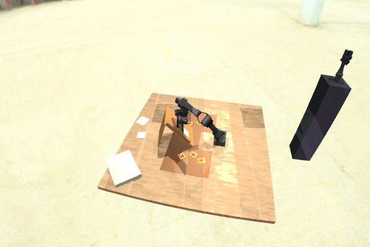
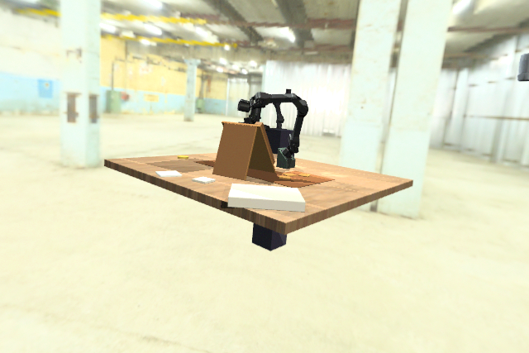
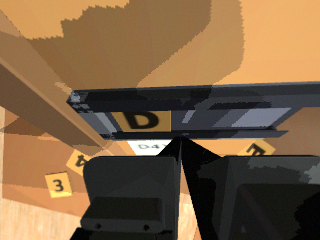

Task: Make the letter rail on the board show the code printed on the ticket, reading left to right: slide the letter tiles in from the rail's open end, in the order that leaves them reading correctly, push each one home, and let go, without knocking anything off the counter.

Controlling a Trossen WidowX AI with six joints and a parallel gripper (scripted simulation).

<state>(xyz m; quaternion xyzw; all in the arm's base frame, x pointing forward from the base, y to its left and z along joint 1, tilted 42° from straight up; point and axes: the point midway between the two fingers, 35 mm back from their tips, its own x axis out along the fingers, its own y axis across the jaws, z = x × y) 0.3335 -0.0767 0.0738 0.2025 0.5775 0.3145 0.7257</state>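
Now: the yellow letter tile 4 cm to the left of my gripper tip, 2 cm below it and 1 cm ahead of it. Also, from my gripper tip: yellow disc 52 cm to the right, 16 cm below, 7 cm ahead; white ticket 9 cm below, 4 cm behind, 2 cm to the left; brown mat 17 cm below, 13 cm behind, 1 cm to the left.
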